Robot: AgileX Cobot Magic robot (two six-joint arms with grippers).
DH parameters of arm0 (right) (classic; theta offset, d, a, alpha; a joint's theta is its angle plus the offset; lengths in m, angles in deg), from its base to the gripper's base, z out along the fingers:
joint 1: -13.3 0.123 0 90
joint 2: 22.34 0 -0.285 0
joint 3: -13.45 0 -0.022 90
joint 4: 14.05 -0.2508 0 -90
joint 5: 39.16 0 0.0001 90
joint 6: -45.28 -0.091 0 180
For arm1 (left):
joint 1: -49.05 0.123 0 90
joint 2: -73.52 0 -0.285 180
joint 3: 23.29 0 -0.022 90
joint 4: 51.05 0.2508 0 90
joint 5: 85.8 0 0.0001 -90
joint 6: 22.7 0.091 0 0
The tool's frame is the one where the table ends.
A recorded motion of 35 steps. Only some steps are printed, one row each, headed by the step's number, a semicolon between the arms.
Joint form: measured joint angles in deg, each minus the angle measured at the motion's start. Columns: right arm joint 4, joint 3, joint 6, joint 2, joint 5, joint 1; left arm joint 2, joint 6, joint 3, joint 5, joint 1, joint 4.
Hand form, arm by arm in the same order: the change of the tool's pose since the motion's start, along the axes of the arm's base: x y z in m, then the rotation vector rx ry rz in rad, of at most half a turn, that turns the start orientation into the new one. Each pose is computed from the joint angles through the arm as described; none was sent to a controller.
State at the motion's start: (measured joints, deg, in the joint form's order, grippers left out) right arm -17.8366 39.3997 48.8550 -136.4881 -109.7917 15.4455; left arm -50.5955 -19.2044 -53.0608 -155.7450 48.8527 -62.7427
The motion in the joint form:
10: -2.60 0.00 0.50 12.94 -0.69 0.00; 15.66 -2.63 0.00 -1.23 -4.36 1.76
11: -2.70 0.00 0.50 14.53 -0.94 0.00; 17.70 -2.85 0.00 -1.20 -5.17 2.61
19: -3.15 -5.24 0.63 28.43 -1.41 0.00; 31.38 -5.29 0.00 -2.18 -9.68 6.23
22: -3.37 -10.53 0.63 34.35 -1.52 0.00; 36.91 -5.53 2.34 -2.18 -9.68 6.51
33: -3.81 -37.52 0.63 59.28 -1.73 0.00; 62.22 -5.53 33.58 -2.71 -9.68 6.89
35: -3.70 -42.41 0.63 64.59 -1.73 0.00; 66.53 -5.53 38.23 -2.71 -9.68 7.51
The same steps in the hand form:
10: -0.0572 0.0018 0.0839 0.0488 -0.2129 0.0153; -0.0614 -0.0260 0.1106 0.0030 -0.2444 -0.0363
11: -0.0657 0.0016 0.0931 0.0512 -0.2362 0.0166; -0.0714 -0.0291 0.1237 0.0120 -0.2807 -0.0450
19: -0.1410 -0.0005 0.1388 0.0616 -0.3791 0.0244; -0.1509 -0.0392 0.2011 0.0180 -0.4999 -0.0699
22: -0.1710 -0.0013 0.1381 0.0656 -0.3880 0.0258; -0.1822 -0.0333 0.2163 0.0132 -0.5548 -0.0623
33: -0.2827 -0.0048 0.0804 0.0719 -0.3482 0.0270; -0.2941 -0.0133 0.1538 0.0351 -0.4440 -0.0675
35: -0.3039 -0.0058 0.0663 0.0702 -0.3556 0.0268; -0.3118 -0.0093 0.1413 0.0465 -0.4394 -0.0656

